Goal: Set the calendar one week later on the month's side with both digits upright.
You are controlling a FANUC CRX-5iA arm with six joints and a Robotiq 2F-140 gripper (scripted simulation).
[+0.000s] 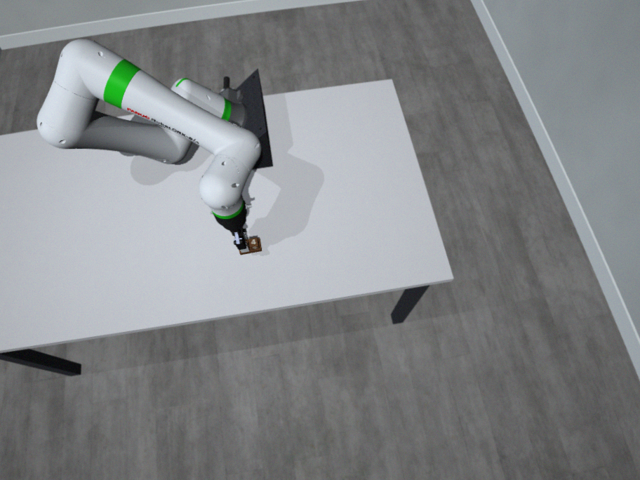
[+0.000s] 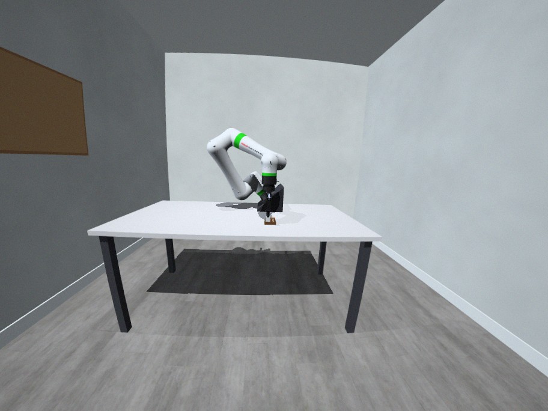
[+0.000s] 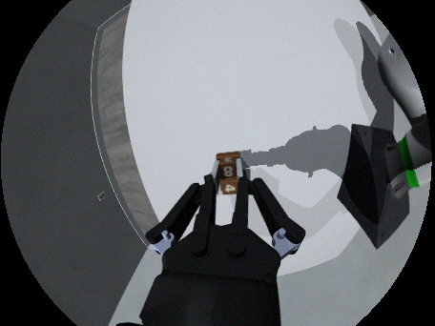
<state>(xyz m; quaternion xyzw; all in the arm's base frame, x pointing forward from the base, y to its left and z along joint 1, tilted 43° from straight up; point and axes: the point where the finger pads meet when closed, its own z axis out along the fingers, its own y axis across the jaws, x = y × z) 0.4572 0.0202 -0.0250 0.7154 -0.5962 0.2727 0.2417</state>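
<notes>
The brown cube is 30 mm to the left of my hand and 30 mm below it. From my hand the other things lie so: brown wooden tray: 40 mm below, 20 mm to the left.
</notes>
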